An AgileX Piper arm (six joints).
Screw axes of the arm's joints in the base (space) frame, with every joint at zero. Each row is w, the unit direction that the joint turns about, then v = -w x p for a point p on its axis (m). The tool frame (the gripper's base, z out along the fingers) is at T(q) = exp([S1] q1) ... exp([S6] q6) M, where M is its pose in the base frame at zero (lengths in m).
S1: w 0 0 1 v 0 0 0
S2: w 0 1 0 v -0.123 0 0
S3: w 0 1 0 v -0.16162 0 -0.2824
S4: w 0.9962 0 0.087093 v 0 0.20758 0
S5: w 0 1 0 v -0.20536 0 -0.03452
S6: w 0.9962 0 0.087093 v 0 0.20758 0
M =
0.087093 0 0.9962 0.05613
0 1 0 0
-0.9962 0 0.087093 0.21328
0 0 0 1
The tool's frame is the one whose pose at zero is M.
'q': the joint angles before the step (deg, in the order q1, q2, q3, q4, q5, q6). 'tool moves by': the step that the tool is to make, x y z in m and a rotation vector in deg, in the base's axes. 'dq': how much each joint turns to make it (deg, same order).
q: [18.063 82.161 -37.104 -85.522 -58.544 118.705]
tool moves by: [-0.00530 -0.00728 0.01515 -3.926 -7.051 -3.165]
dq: [0.001 -5.385 -0.001 -2.474 6.090 -0.547]
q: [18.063 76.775 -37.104 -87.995 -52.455 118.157]
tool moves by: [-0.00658 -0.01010 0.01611 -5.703 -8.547 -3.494]
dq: [-0.001 -5.952 -0.268 -4.976 7.197 -0.118]
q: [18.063 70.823 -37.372 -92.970 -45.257 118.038]
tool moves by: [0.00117 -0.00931 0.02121 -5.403 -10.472 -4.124]
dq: [0.001 -4.282 -2.124 -4.448 7.440 -1.838]
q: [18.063 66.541 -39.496 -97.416 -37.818 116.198]
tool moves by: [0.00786 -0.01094 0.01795 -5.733 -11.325 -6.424]
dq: [0.000 -2.377 -1.900 -0.948 9.656 -6.297]
